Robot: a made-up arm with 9 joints.
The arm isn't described. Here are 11 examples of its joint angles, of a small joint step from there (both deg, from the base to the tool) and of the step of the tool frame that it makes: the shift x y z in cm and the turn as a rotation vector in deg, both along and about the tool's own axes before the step.
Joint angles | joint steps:
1: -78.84 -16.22 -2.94 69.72 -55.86 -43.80 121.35 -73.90 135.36 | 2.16 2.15 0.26 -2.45 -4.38 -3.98 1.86 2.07 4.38
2: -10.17 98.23 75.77 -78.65 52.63 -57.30 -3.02 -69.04 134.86 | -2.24 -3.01 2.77 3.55 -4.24 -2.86 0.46 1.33 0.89
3: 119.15 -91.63 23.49 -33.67 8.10 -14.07 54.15 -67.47 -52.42 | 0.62 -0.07 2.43 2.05 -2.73 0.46 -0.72 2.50 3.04
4: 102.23 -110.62 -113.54 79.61 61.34 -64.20 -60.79 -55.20 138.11 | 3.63 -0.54 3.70 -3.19 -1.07 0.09 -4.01 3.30 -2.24
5: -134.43 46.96 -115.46 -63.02 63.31 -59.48 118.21 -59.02 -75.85 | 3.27 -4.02 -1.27 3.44 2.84 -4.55 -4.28 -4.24 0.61
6: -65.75 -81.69 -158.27 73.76 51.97 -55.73 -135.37 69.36 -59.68 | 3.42 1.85 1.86 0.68 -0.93 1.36 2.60 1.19 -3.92
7: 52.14 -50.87 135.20 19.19 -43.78 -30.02 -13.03 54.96 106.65 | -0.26 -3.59 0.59 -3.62 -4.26 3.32 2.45 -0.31 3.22
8: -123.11 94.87 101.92 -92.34 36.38 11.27 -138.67 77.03 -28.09 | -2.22 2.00 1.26 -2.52 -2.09 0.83 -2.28 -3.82 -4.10
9: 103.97 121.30 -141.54 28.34 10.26 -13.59 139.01 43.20 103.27 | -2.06 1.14 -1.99 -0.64 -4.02 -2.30 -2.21 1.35 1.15
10: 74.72 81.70 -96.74 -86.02 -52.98 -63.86 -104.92 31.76 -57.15 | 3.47 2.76 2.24 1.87 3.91 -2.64 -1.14 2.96 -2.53
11: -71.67 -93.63 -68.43 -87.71 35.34 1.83 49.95 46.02 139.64 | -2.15 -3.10 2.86 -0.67 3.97 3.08 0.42 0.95 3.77
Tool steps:
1: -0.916 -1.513 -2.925 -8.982 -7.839 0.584
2: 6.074 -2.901 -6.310 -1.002 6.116 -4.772
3: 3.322 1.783 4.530 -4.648 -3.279 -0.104
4: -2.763 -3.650 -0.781 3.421 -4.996 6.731
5: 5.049 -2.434 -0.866 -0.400 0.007 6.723
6: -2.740 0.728 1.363 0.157 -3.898 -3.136
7: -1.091 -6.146 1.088 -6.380 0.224 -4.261
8: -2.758 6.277 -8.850 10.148 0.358 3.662
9: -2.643 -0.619 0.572 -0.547 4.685 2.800
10: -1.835 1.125 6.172 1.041 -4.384 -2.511
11: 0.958 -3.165 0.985 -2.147 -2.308 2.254
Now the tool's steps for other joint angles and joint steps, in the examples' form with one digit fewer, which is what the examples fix.
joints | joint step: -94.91 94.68 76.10 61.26 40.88 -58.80 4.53 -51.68 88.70 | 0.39 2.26 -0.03 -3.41 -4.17 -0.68 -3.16 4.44 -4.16
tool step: 5.41 -0.06 3.00 6.44 -6.12 -0.66
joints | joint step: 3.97 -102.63 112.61 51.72 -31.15 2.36 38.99 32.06 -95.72 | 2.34 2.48 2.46 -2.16 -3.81 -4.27 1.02 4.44 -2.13
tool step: -6.42 -0.12 -5.97 -2.96 8.38 -4.33
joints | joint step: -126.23 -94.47 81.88 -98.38 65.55 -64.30 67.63 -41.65 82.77 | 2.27 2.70 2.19 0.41 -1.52 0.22 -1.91 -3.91 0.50
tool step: 1.55 -9.01 -2.09 -7.84 -0.36 -3.63
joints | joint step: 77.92 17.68 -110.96 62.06 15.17 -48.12 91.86 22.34 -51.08 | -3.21 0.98 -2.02 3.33 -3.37 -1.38 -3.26 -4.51 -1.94
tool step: -1.03 1.15 2.69 4.18 -10.01 4.14
